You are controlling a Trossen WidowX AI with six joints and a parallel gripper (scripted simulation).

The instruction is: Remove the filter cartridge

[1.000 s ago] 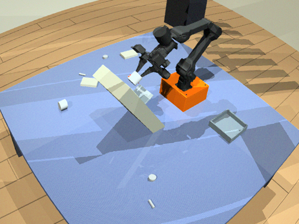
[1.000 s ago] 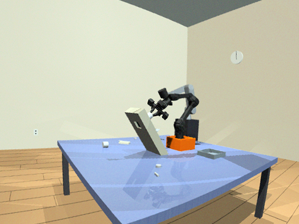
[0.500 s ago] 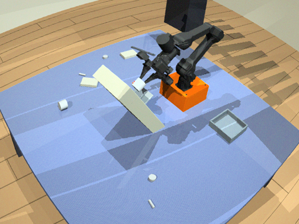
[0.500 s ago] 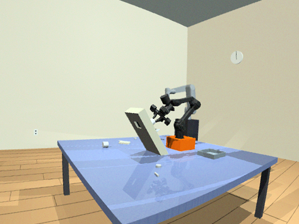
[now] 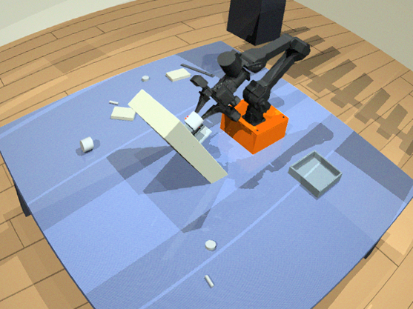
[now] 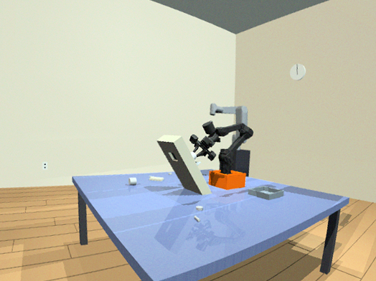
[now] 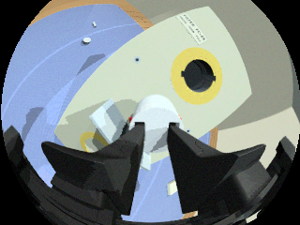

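My gripper tip is now 10 mm short of the white round filter cartridge and 20 mm above it. Round my gripper tip: cream service panel: 50 mm ahead, 50 mm below; grey tray: 330 mm behind, 290 mm to the left, 200 mm below.
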